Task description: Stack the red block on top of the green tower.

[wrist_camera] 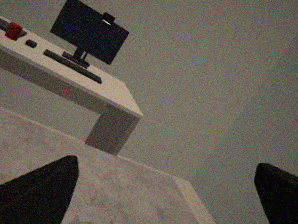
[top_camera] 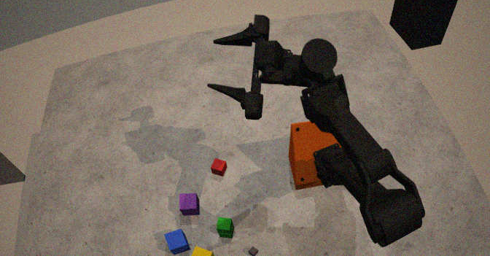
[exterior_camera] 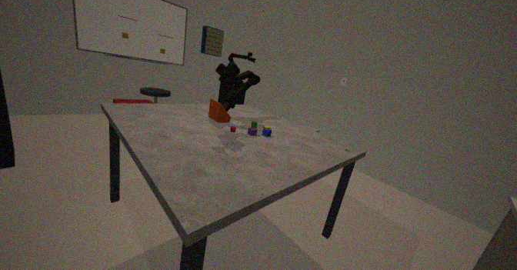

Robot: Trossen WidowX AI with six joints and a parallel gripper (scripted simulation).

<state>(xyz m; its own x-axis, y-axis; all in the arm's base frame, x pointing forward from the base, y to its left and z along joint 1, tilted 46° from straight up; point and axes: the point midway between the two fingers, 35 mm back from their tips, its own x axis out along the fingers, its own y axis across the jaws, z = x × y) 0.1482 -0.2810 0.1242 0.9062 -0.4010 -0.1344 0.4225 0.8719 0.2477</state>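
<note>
Now: gripper tip 30 mm short of the red block, 30 mm to the right of it and 320 mm above it.
</note>
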